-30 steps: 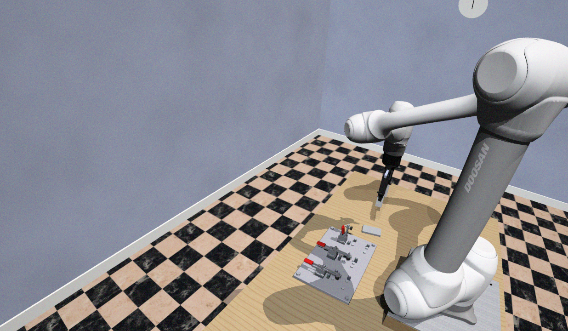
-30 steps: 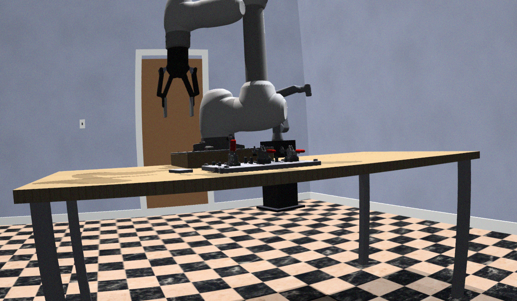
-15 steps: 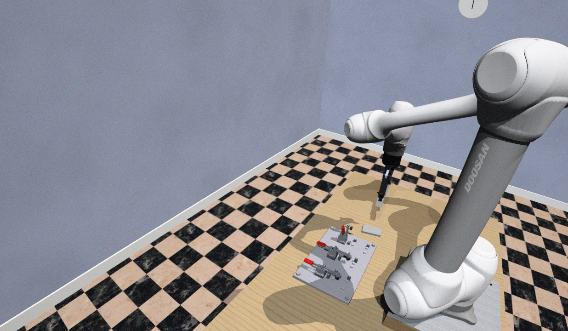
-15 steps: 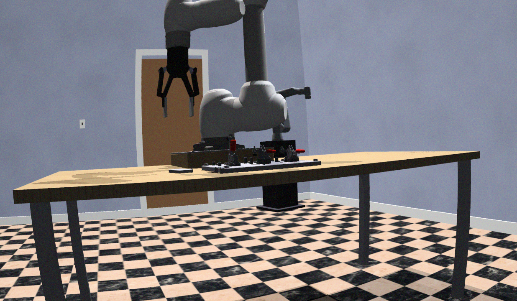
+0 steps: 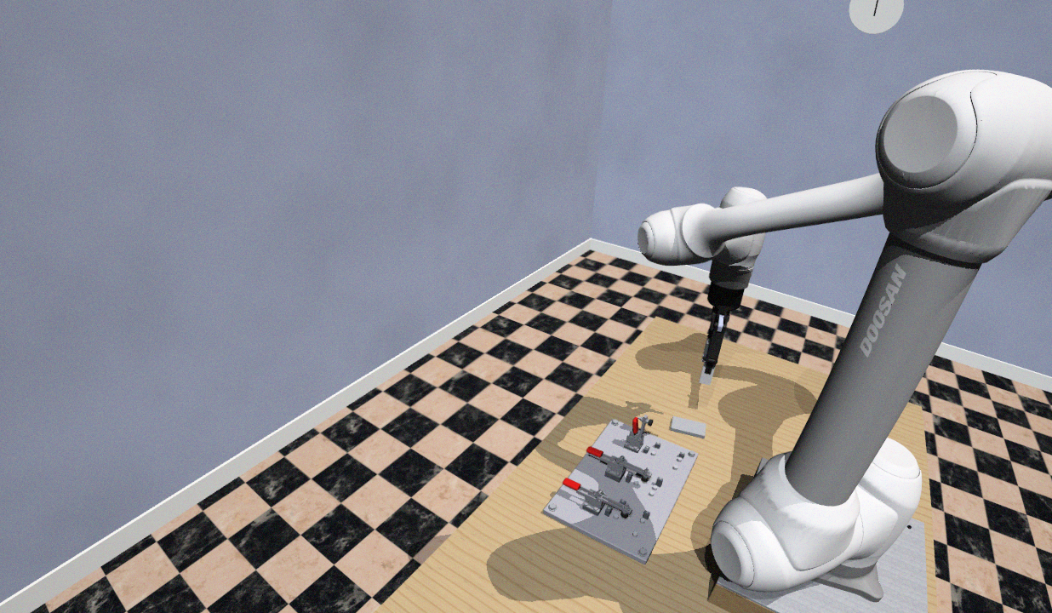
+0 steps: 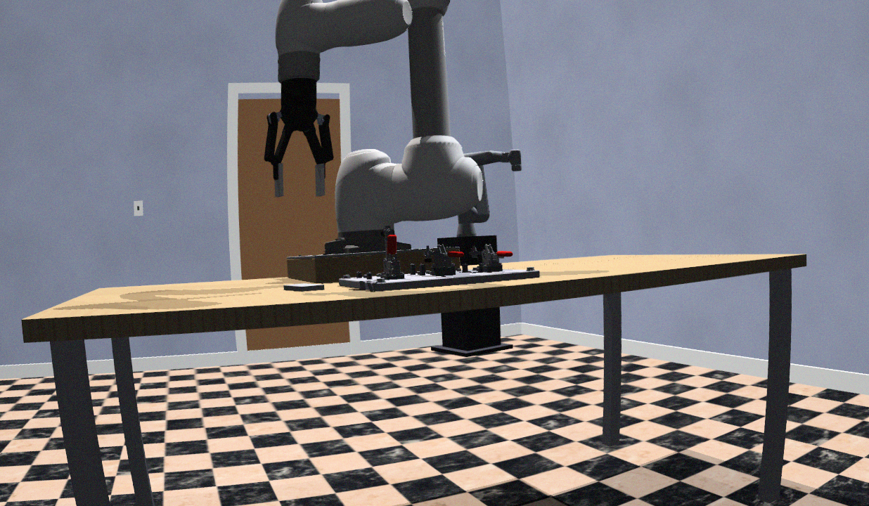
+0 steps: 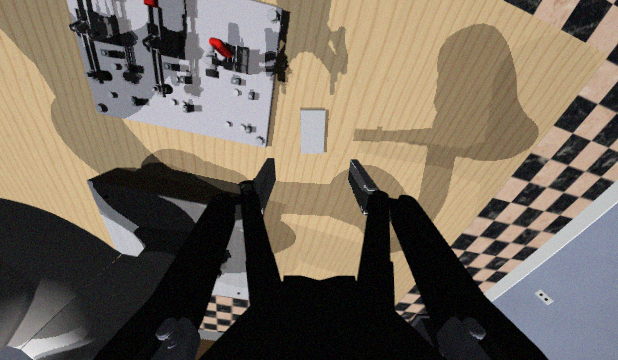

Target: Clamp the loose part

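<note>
The flat grey part is 210 mm below my hand. Also, from my hand: grey fixture plate: 250 mm to the left, 210 mm below, 110 mm ahead.
</note>
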